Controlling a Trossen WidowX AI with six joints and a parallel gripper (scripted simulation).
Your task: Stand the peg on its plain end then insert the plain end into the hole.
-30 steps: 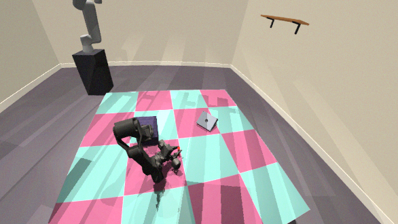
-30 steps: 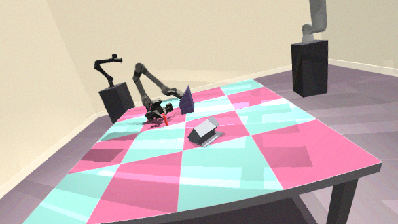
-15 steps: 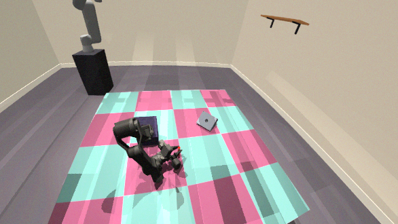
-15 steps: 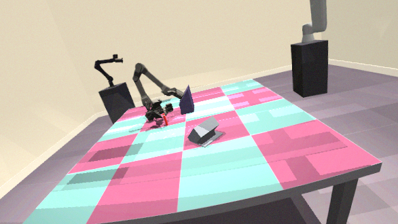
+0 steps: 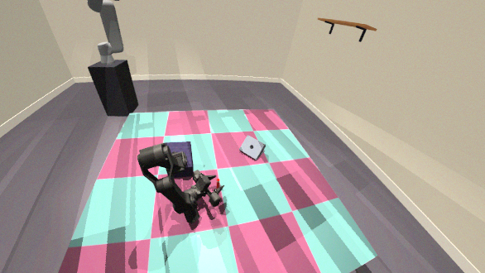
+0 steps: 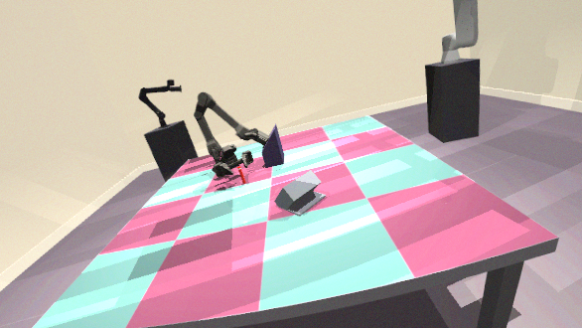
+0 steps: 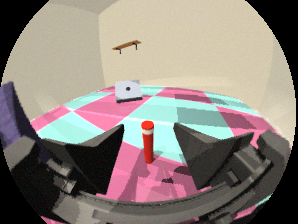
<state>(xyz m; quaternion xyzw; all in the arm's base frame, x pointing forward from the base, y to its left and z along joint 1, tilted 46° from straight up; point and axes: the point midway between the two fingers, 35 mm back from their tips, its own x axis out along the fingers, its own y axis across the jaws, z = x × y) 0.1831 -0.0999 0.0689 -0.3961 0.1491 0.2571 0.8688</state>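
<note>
Right now my gripper tip is 10 mm past the red peg and 10 mm above it. From my gripper tip the other things lie so: sloped grey panel (260 mm to the left, 220 mm ahead, 30 mm below).
</note>
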